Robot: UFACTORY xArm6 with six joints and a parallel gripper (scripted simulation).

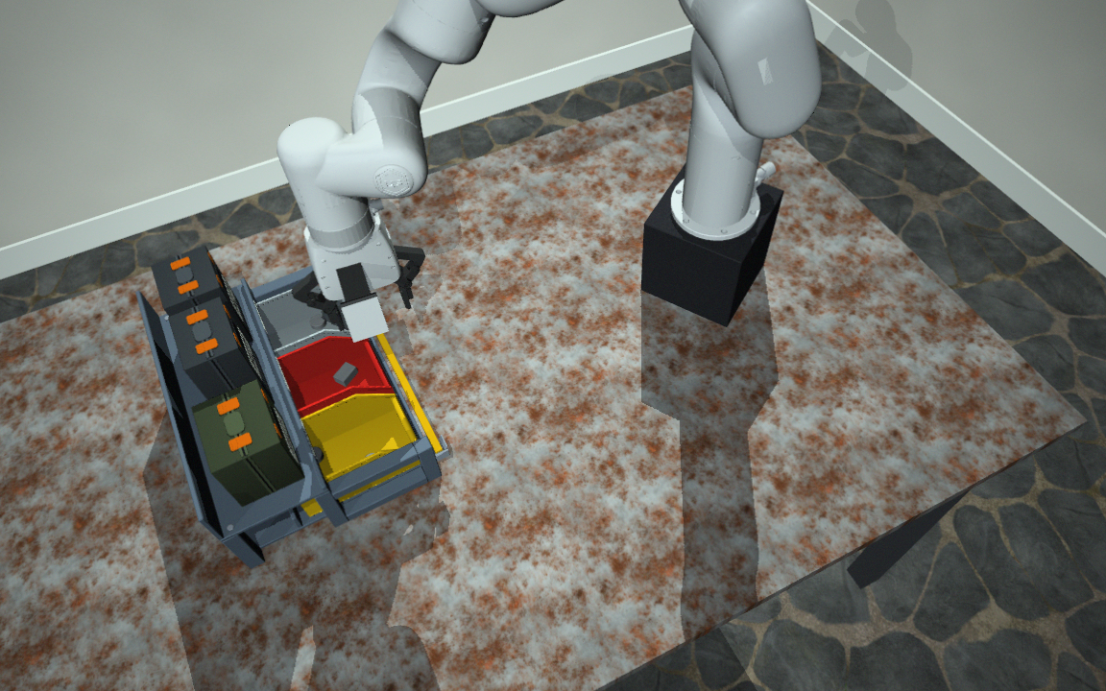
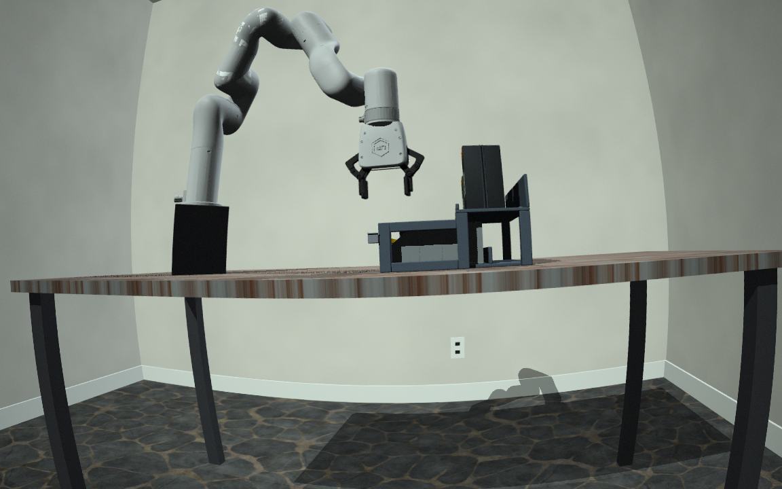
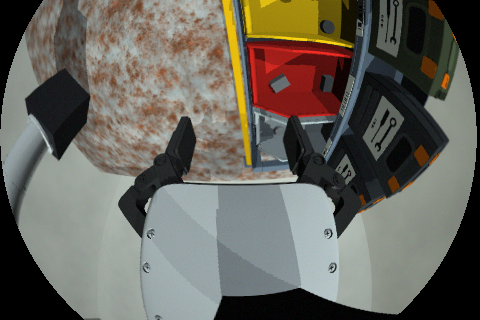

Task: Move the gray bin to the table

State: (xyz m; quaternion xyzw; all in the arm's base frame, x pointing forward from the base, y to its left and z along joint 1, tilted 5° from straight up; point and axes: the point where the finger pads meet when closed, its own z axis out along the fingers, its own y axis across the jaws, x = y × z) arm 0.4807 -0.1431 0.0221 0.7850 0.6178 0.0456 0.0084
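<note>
The yellow strip lies 100 mm below my hand. Round my hand: yellow bin: 120 mm below, 120 mm ahead, 100 mm to the left; gray open bin: 120 mm to the right, 120 mm below, 90 mm ahead; red bin: 120 mm below, 100 mm ahead, 10 mm to the right.
</note>
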